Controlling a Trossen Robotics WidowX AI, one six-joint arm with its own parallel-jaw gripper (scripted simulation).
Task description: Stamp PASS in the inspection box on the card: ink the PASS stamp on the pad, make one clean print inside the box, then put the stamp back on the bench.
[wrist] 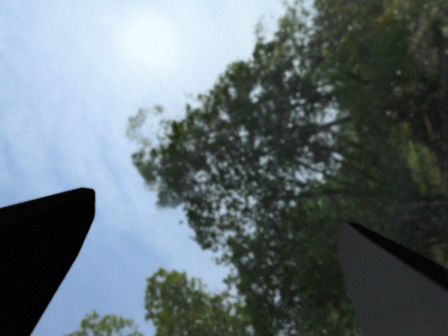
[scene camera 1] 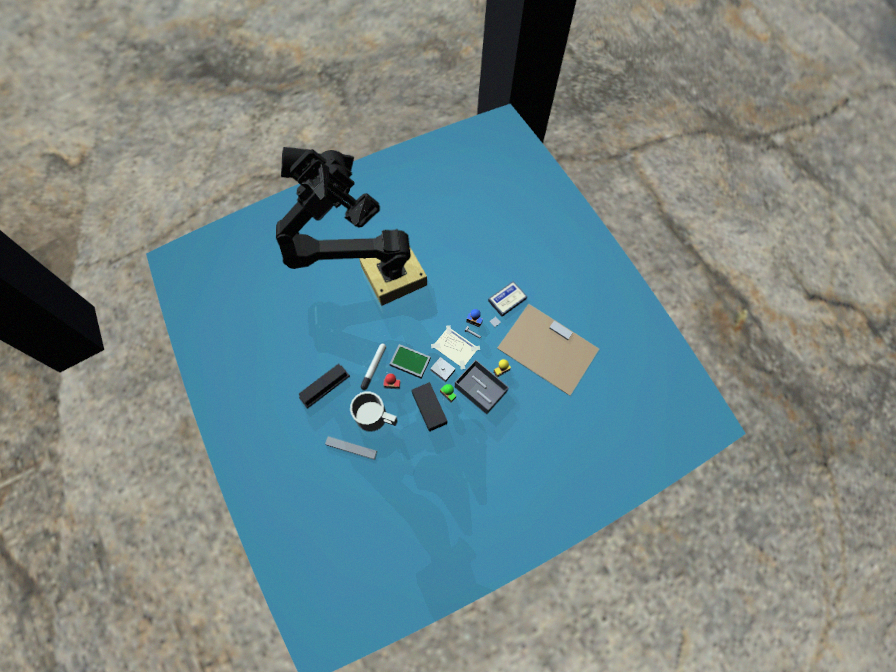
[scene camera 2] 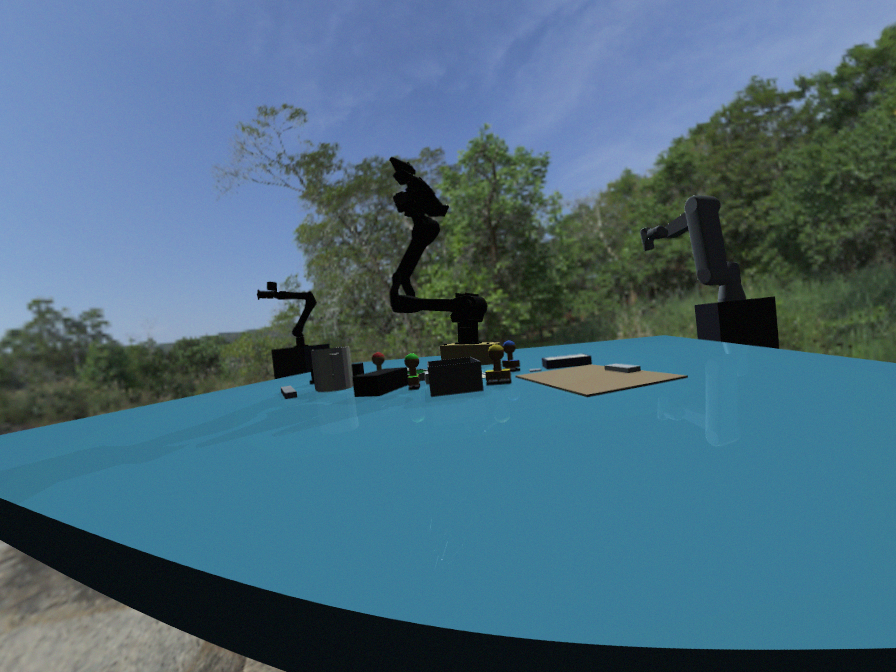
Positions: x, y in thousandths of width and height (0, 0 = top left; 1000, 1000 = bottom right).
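Gripper (scene camera 1: 380, 316) open, holding nothing. Dark tray (scene camera 2: 515, 559) (scene camera 1: 533, 571); out of frame in the wrist view. Mug (scene camera 2: 371, 553) (scene camera 1: 410, 608); out of frame in the wrist view. Brown clipboard (scene camera 1: 608, 516) (scene camera 2: 659, 566). Black block (scene camera 2: 421, 571).
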